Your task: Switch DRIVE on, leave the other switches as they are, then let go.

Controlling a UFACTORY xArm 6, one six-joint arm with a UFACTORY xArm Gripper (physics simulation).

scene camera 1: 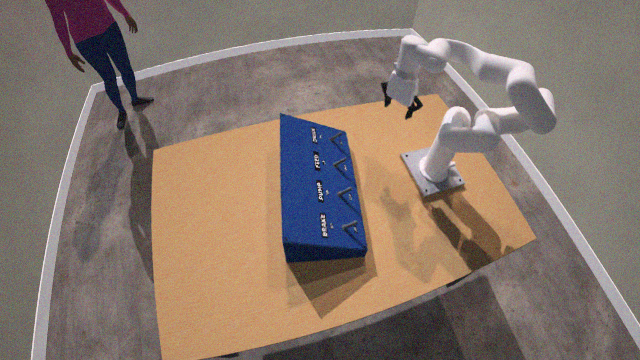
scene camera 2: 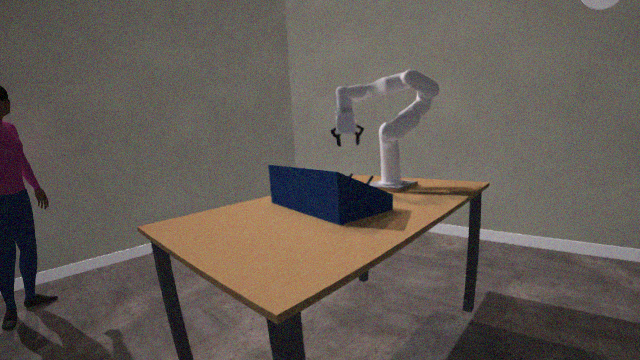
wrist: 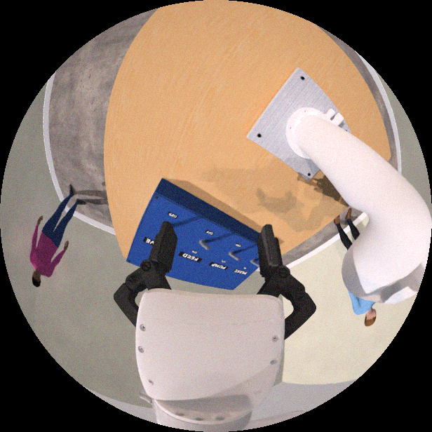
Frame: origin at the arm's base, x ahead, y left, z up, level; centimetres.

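Where they show: gripper, fingertip midpoint: [scene camera 1: 397, 111] [scene camera 2: 348, 145]; arm's base, link origin: [scene camera 1: 433, 169] [scene camera 2: 391, 183].
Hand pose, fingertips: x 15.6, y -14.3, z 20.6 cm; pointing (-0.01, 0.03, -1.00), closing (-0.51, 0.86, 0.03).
Note:
Each offset is from my fingertips to the top centre of the thing. Level surfaces: height alone.
The blue sloped switch box [scene camera 1: 302, 210] [scene camera 2: 305, 187] [wrist: 192, 275] stands on the table. In scene camera 1 its levers run from DRIVE @[dx +21.1, dy -2.9, dz -9.8 cm] [scene camera 1: 336, 139] at the far end through FEED @[dx +23.0, dy +8.9, dz -9.8 cm] [scene camera 1: 340, 162] and PUMP @[dx +25.0, dy +20.8, dz -9.8 cm] [scene camera 1: 345, 191] to BRAKE @[dx +27.0, dy +32.6, dz -9.8 cm] [scene camera 1: 349, 225]. All four look tilted alike, toward the low OFF edge. In the wrist view the DRIVE lever is hidden behind the left finger; the FEED lever [wrist: 204, 245] and PUMP lever [wrist: 234, 255] show between the fingers. My gripper [scene camera 1: 398, 111] [scene camera 2: 348, 144] [wrist: 216, 231] is open and empty, high above the table and beyond the box's DRIVE end, touching no lever.
The arm's base plate [scene camera 1: 432, 187] [wrist: 275, 120] is bolted to the wooden table @[dz -22.7 cm] [scene camera 1: 215, 225] [scene camera 2: 250, 260] [wrist: 200, 75], facing the box's low edge. A person in magenta [scene camera 1: 95, 30] [scene camera 2: 15, 160] [wrist: 47, 250] stands beyond the table. A person in light blue [wrist: 361, 304] shows behind the arm.

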